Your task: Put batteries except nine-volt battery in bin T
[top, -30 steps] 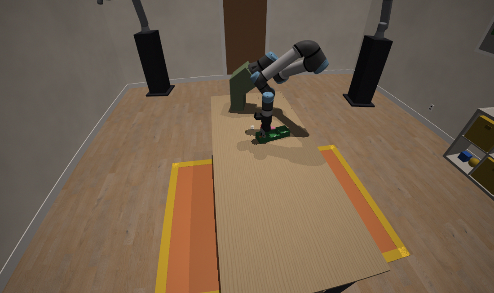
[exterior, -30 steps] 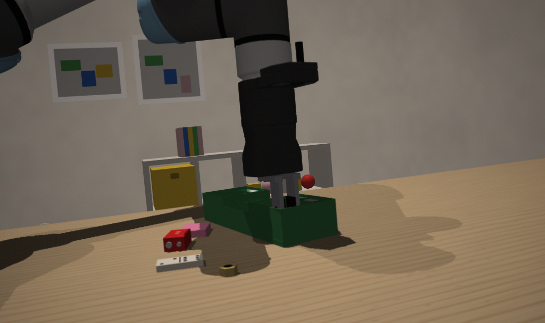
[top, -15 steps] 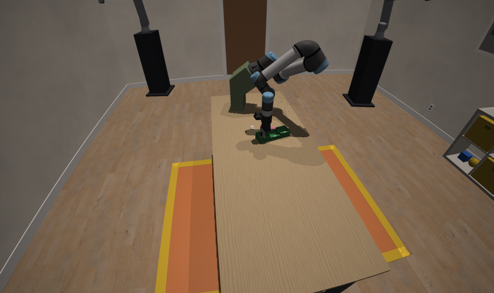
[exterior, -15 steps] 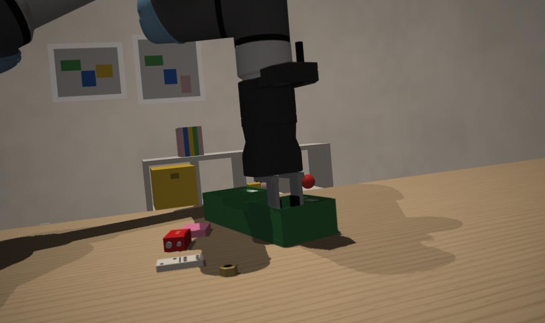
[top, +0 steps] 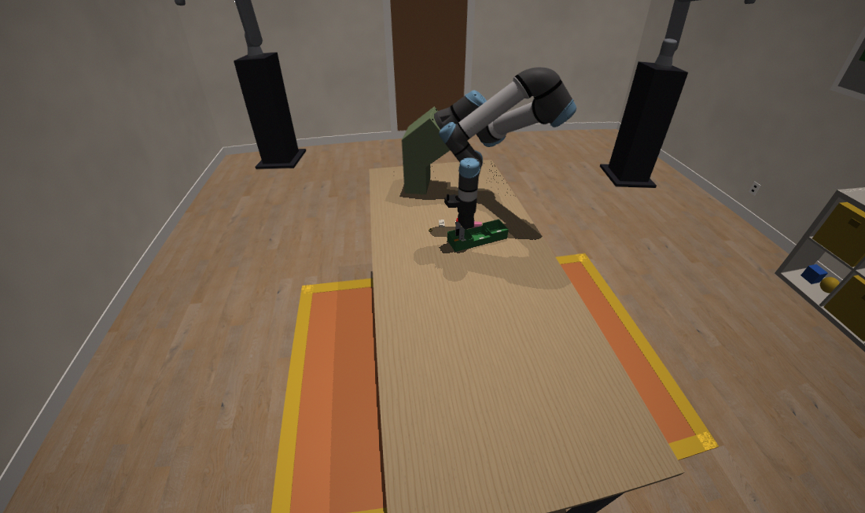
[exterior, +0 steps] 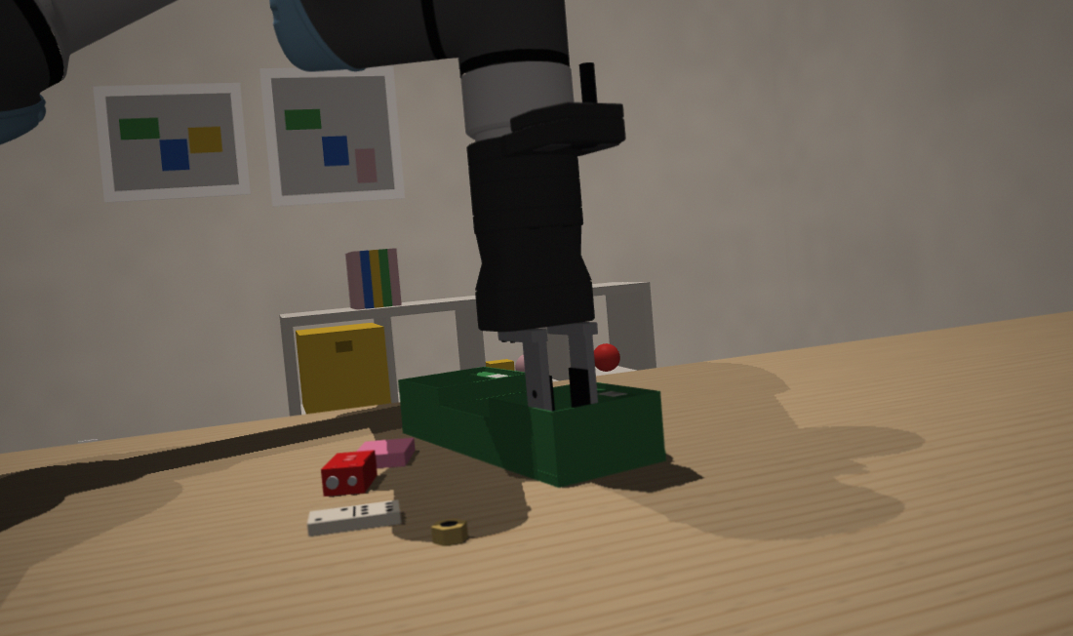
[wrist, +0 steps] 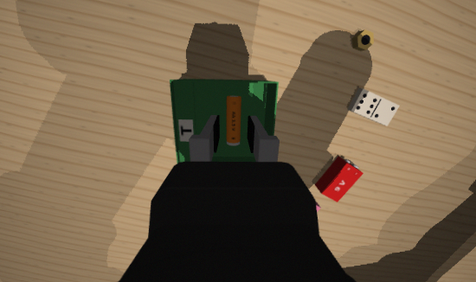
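My gripper is now 30 mm above the orange cylindrical battery. Round my hand: joined green bins 80 mm to the left, 20 mm below, 20 mm behind; then pink block 120 mm behind, 80 mm to the left, 40 mm below; then red nine-volt battery 150 mm behind, 40 mm below, 10 mm to the left.
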